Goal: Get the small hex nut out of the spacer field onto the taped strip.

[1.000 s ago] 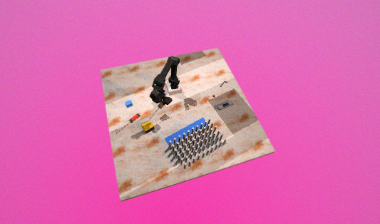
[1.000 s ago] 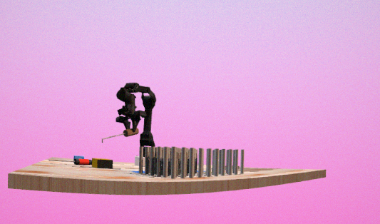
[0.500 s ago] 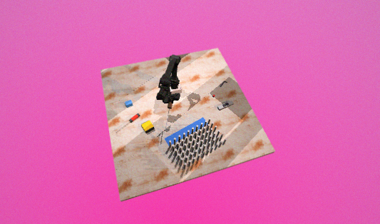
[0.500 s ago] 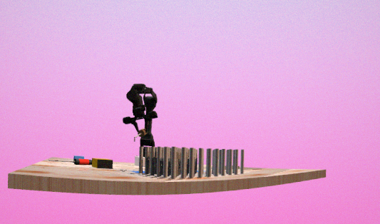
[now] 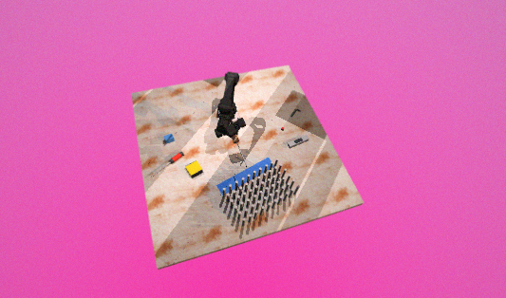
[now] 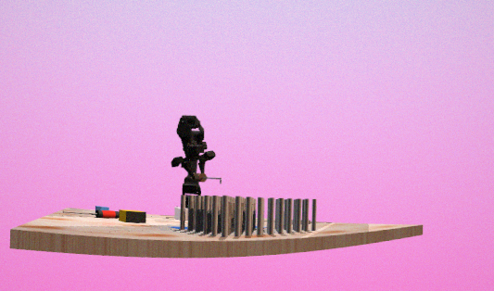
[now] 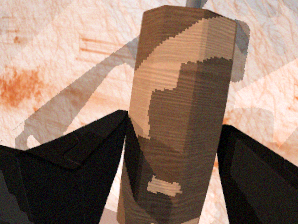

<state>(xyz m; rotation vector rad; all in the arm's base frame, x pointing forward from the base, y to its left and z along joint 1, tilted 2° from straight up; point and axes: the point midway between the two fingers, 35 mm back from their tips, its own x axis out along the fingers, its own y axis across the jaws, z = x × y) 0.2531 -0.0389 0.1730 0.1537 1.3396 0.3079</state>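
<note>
The blue taped strip lies 190 mm ahead of my gripper tip, 50 mm to the left of it and 190 mm below it. Also, from my gripper tip: red piece: 120 mm behind, 390 mm to the left, 180 mm below; yellow block: 90 mm ahead, 280 mm to the right, 170 mm below; brown-handled tool: 100 mm ahead, 10 mm to the left, 10 mm below.
</note>
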